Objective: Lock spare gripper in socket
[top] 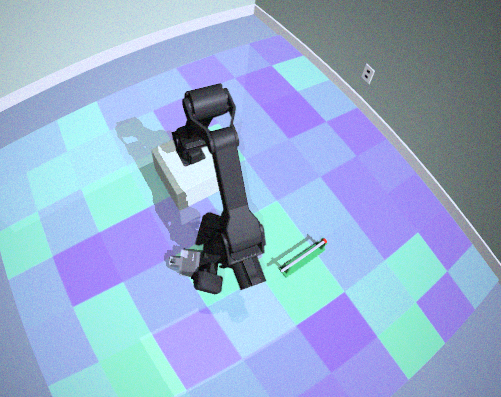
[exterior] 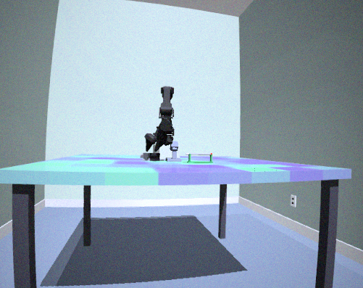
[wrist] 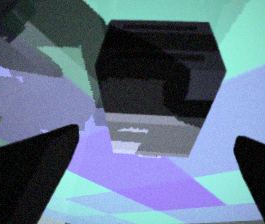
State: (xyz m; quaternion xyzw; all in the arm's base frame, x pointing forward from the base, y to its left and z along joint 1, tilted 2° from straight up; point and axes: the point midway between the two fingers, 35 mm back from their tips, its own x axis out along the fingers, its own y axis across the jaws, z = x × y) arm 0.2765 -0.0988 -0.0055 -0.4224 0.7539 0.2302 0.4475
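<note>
Right now my gripper tip is 3 cm above the spare gripper, 1 cm to the left of it and 1 cm past it. Also, from my gripper tip: grey mount 13 cm to the left, 1 cm ahead; then green rack 26 cm to the left, 11 cm ahead, 3 cm below.
</note>
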